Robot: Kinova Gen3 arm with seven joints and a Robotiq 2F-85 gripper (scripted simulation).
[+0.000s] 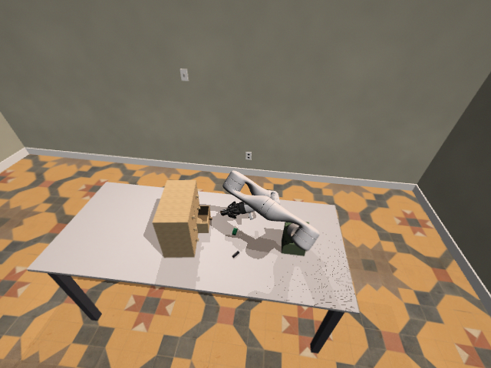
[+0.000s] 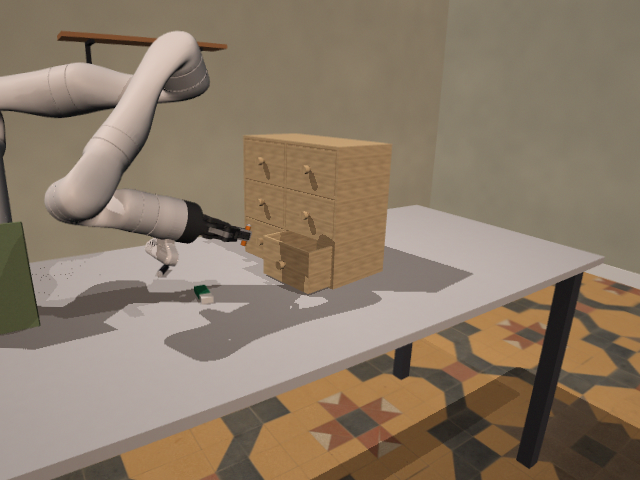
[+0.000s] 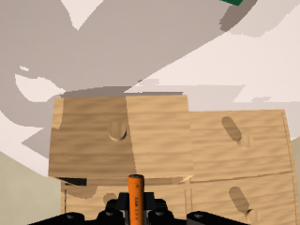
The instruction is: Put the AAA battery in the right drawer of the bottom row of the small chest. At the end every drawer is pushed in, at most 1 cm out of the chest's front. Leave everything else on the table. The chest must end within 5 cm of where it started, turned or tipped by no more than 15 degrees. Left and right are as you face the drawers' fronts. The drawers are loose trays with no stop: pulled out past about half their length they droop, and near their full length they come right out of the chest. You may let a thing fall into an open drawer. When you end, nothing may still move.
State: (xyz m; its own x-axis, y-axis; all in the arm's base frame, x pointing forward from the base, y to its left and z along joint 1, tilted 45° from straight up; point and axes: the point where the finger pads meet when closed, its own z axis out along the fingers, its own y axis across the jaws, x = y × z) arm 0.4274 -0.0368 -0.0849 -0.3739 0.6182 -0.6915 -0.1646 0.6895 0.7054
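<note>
Right now my hand is 70 mm past the white eraser, 20 mm to the right of it and 120 mm above it. The rest, counted from my hand: orange AAA battery: 10 mm ahead, 10 mm below; then small black cylinder: 110 mm behind, 200 mm to the left, 120 mm below.
</note>
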